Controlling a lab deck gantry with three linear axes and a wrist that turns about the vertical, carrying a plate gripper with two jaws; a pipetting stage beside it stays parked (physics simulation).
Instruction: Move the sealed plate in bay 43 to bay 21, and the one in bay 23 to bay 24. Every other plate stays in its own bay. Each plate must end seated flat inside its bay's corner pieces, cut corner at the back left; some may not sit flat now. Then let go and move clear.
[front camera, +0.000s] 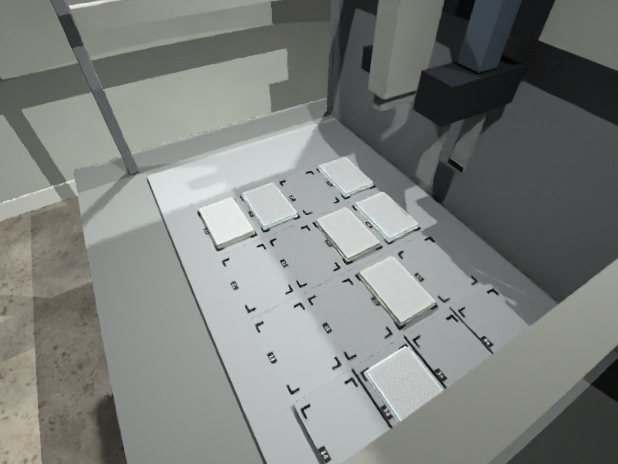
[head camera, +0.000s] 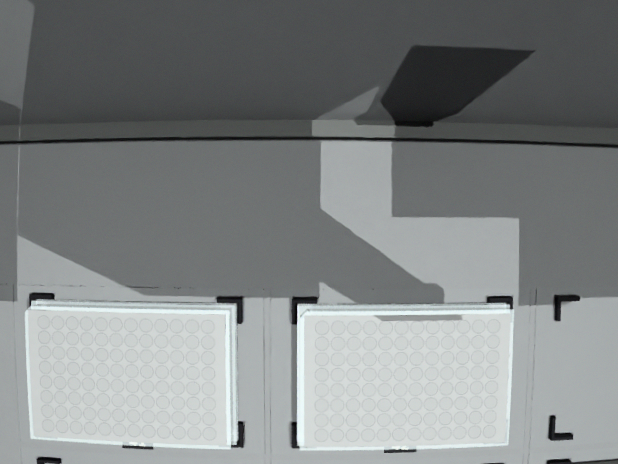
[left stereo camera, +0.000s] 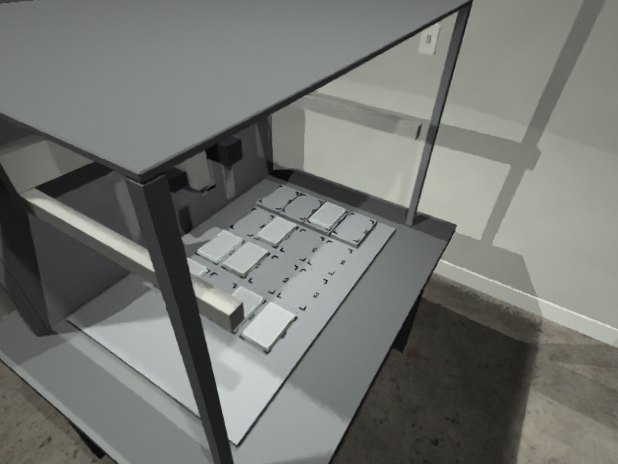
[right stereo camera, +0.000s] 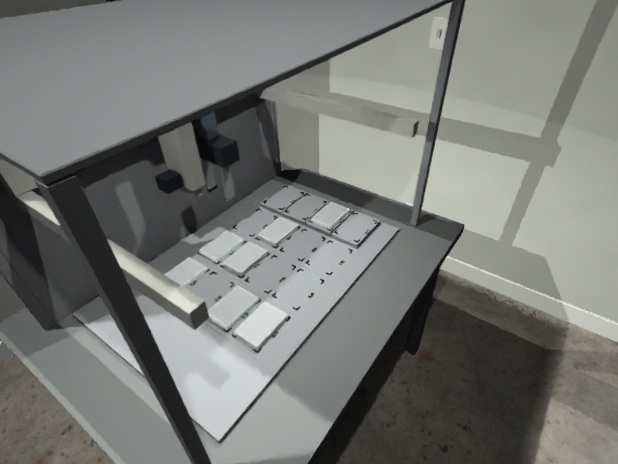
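Where they show: gripper, between the fingertips: (front camera: 440, 173) (left stereo camera: 220, 192) (right stereo camera: 221, 193); robot's base, origin of its link: (front camera: 199, 213) (left stereo camera: 267, 352) (right stereo camera: 257, 351).
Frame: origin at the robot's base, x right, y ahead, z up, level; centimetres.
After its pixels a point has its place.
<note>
A clear-rimmed sealed plate (front camera: 270, 205) @(x -14.9, y 7.5, z 1.4 cm) (right stereo camera: 234, 307) @(x -13.9, y 6.1, z 1.5 cm) lies in bay 21 and looks flat. Another clear-rimmed plate (front camera: 404, 382) @(x -14.8, y 53.8, z 2.9 cm) (left stereo camera: 328, 215) @(x -14.2, y 54.7, z 2.9 cm) (right stereo camera: 330, 215) @(x -14.2, y 54.6, z 2.9 cm) lies in bay 24 and looks flat; the front beam cuts off its near part in the front view. Their cut corners are too small to make out. Bay 43 (front camera: 437, 272) @(x -35.8, y 40.2, z 0.0 cm) (head camera: 585, 370) @(x -36.2, y 34.8, z 0.0 cm) and bay 23 (front camera: 345, 320) @(x -14.0, y 39.6, z 0.0 cm) hold no plate. My gripper (front camera: 456, 161) (right stereo camera: 220, 192) @(x -40.5, y 30.0, z 16.0 cm) hangs high at the back, away from the plates, its jaws apart and holding no plate; one jaw is hard to see.
Other plates lie in bay 11 (front camera: 226, 221) @(x -4.3, y 7.2, z 1.4 cm), bay 41 (front camera: 346, 176) @(x -36.0, y 7.5, z 1.4 cm) (head camera: 129, 375) @(x -36.6, y 6.7, z 1.4 cm), bay 32 (front camera: 348, 233) @(x -25.5, y 23.6, z 1.4 cm), bay 42 (front camera: 386, 215) @(x -35.9, y 23.4, z 1.4 cm) (head camera: 406, 377) @(x -36.7, y 22.7, z 1.4 cm) and bay 33 (front camera: 397, 290) @(x -25.3, y 40.0, z 1.4 cm). The parked pipetting stage (front camera: 402, 50) (right stereo camera: 181, 160) hangs beside the gripper. A front beam (right stereo camera: 160, 290) @(x 1.3, y -17.5, z 40.0 cm) crosses the stereo views.
</note>
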